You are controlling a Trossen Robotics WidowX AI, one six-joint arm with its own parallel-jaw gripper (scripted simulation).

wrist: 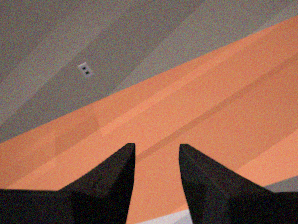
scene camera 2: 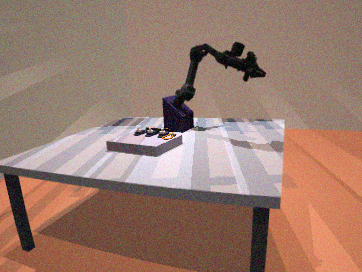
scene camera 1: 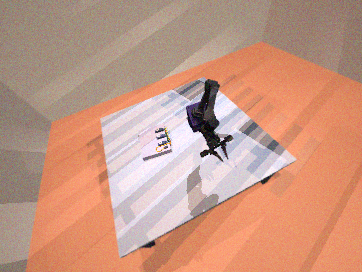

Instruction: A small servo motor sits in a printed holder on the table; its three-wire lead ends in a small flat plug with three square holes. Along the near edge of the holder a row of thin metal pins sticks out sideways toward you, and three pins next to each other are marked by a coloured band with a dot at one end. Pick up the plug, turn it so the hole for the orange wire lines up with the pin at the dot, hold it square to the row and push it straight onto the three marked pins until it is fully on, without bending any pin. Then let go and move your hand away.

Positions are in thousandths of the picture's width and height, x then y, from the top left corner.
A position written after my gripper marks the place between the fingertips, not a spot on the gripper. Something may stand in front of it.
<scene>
In view: my gripper (wrist: 529, 676) and a printed holder (scene camera 2: 391, 535).
</scene>
